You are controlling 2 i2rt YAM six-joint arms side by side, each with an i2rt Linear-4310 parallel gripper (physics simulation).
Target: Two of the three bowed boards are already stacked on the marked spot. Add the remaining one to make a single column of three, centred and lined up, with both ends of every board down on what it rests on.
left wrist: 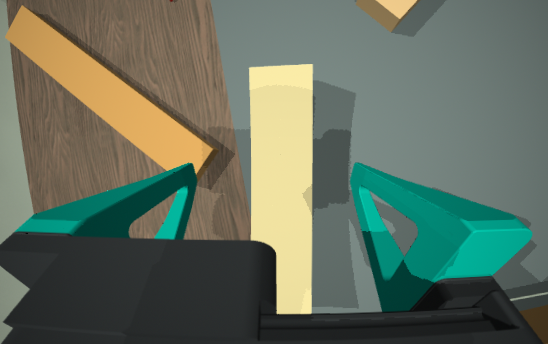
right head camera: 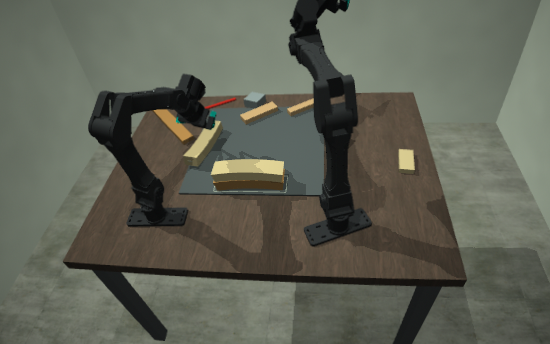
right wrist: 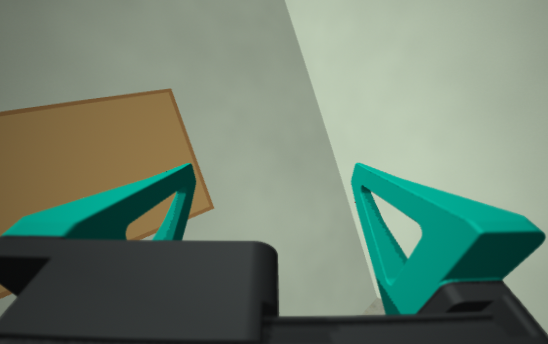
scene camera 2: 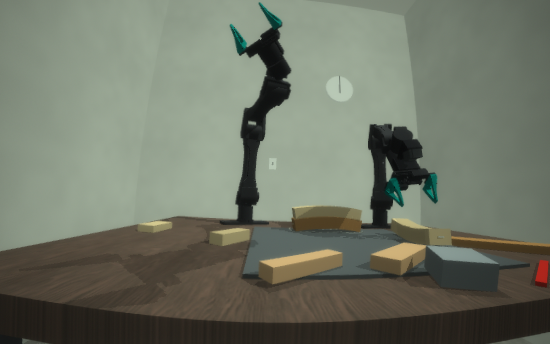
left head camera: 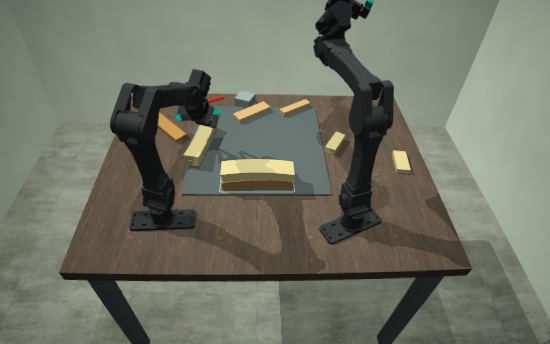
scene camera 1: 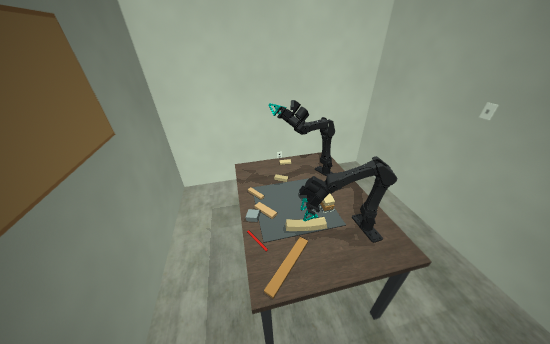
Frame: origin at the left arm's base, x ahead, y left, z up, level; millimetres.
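Seen in the pictures: left gripper, between the fingertips: (left wrist: 273, 171) (right head camera: 202, 123) (scene camera 2: 419, 204) (left head camera: 201, 121) (scene camera 1: 302, 215); right gripper, between the fingertips: (right wrist: 273, 172) (scene camera 2: 244, 13) (scene camera 1: 271, 104); left arm's base, origin of its link: (right head camera: 157, 217) (scene camera 2: 379, 227) (left head camera: 163, 220) (scene camera 1: 366, 227); right arm's base, origin of its link: (right head camera: 337, 227) (scene camera 2: 244, 223) (left head camera: 350, 225) (scene camera 1: 325, 172).
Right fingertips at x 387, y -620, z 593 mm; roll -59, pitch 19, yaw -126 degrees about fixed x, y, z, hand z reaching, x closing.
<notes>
Pixels of each thing's top centre, then the offset from my right fingertips to it. Level surfaces: height alone.
- loose pale yellow bowed board, centre of its top: (left wrist: 279, 196) (scene camera 2: 416, 221) (left head camera: 200, 135) (right head camera: 202, 136) (scene camera 1: 305, 221) 44 mm back, 515 mm left, 535 mm down
- grey mat, height of its surface: 587 mm down
- long orange plank, centre of its top: (left wrist: 92, 84) (scene camera 2: 530, 243) (left head camera: 157, 117) (right head camera: 170, 120) (scene camera 1: 288, 262) 129 mm ahead, 704 mm left, 575 mm down
- grey block, centre of its top: (scene camera 2: 457, 250) (left head camera: 245, 95) (right head camera: 254, 96) (scene camera 1: 252, 213) 236 mm ahead, 343 mm left, 550 mm down
- red stick, centre of its top: (scene camera 2: 542, 269) (right head camera: 217, 104) (scene camera 1: 256, 239) 249 mm ahead, 517 mm left, 587 mm down
The loose pale yellow bowed board (left head camera: 200, 144) (right head camera: 204, 143) (scene camera 1: 306, 224) (scene camera 2: 420, 235) (left wrist: 281, 125) lies at the mat's left edge in the head views; in scene camera 1 its ends look higher than its middle. My left gripper (left head camera: 198, 120) (scene camera 2: 419, 203) (left wrist: 273, 171) is open and empty above it, fingers either side. Two bowed boards, pale yellow (left head camera: 257, 167) (right head camera: 247, 167) (scene camera 2: 325, 212) on brown (left head camera: 257, 185) (right head camera: 248, 185) (scene camera 2: 325, 224), are stacked middle-up within the white outline. My right gripper (scene camera 2: 245, 14) (right wrist: 273, 172) is open and empty, raised high.
The grey mat (left head camera: 275, 137) bears the stack. A long orange plank (left head camera: 171, 127) (scene camera 1: 286, 267) (left wrist: 110, 90) lies beside the loose board. A grey block (left head camera: 245, 98) (scene camera 2: 462, 267), red stick (scene camera 1: 257, 240) and two light-orange blocks (left head camera: 252, 112) (left head camera: 295, 107) lie far back; small yellow blocks (left head camera: 335, 143) (left head camera: 401, 161) lie right.
</notes>
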